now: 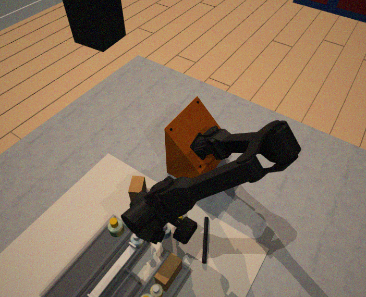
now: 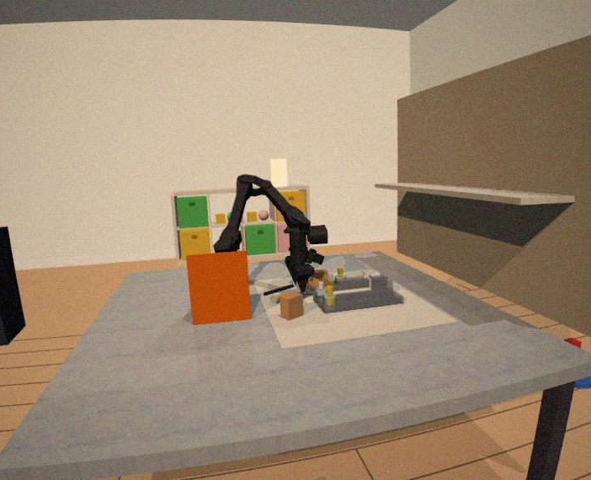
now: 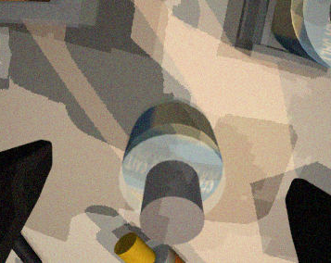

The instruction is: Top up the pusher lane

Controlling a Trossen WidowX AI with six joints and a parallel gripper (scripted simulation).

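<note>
My gripper tip is 5 cm past the black rod, 12 cm to the right of it and 3 cm above it.
</note>
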